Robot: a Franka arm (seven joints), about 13 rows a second.
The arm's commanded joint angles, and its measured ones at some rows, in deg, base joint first. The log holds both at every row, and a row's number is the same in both.
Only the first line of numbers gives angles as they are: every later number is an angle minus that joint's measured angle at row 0.
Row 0, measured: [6.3 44.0 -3.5 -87.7 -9.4 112.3 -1.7]
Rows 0 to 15, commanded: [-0.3 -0.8 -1.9 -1.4 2.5 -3.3 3.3]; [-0.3 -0.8 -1.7 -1.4 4.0 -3.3 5.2]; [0.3 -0.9 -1.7 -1.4 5.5 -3.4 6.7]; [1.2 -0.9 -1.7 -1.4 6.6 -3.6 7.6]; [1.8 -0.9 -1.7 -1.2 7.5 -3.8 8.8]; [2.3 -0.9 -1.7 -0.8 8.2 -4.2 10.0]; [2.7 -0.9 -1.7 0.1 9.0 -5.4 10.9]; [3.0 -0.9 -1.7 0.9 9.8 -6.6 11.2]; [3.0 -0.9 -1.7 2.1 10.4 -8.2 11.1]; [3.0 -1.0 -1.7 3.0 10.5 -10.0 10.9]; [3.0 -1.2 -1.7 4.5 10.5 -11.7 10.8]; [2.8 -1.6 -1.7 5.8 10.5 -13.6 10.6]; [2.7 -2.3 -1.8 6.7 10.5 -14.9 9.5]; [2.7 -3.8 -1.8 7.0 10.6 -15.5 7.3]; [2.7 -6.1 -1.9 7.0 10.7 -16.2 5.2]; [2.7 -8.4 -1.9 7.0 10.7 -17.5 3.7]
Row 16, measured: [2.7 -3.6 -1.5 7.7 9.3 -14.8 7.1]
